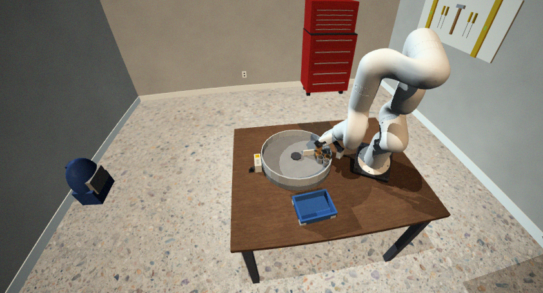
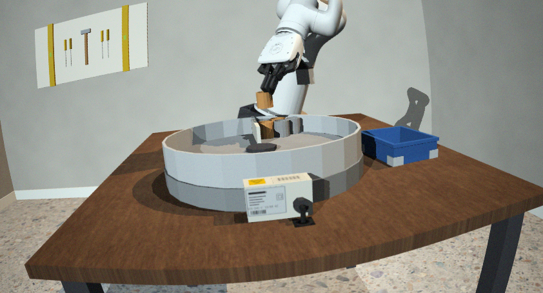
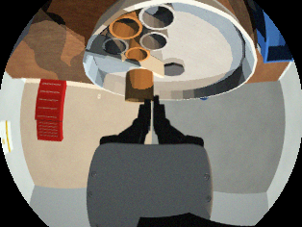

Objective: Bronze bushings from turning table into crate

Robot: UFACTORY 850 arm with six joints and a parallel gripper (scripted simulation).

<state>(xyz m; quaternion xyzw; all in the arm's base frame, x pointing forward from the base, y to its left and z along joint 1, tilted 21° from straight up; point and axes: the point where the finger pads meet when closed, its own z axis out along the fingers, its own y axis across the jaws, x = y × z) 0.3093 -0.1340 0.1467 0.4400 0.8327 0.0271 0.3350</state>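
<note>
The blue crate lies 30 cm to the left of my hand, 16 cm below it and 10 cm ahead of it. Round my hand: grey turning table 13 cm below, 11 cm ahead, 4 cm to the right.
</note>
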